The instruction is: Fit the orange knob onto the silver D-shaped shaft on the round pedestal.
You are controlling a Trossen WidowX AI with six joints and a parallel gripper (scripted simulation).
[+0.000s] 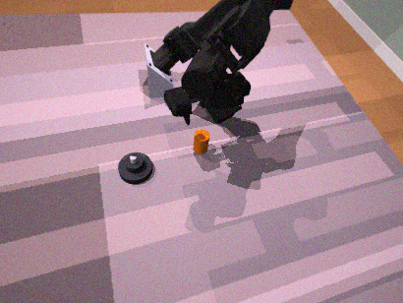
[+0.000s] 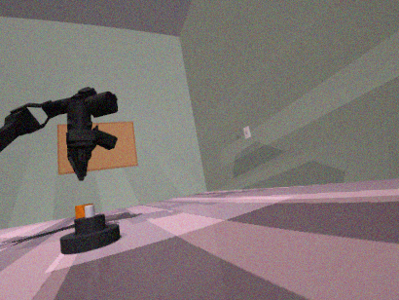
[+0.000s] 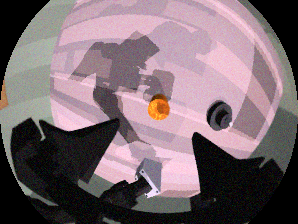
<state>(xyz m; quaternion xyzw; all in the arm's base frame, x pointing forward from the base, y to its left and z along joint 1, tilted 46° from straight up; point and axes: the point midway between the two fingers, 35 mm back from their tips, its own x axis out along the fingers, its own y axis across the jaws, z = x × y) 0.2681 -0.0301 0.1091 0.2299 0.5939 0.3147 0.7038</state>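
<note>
Now: the orange knob 8 cm below my gripper tip. Also, from my gripper tip: pedestal with silver shaft 3 cm ahead, 18 cm to the right, 9 cm below.
</note>
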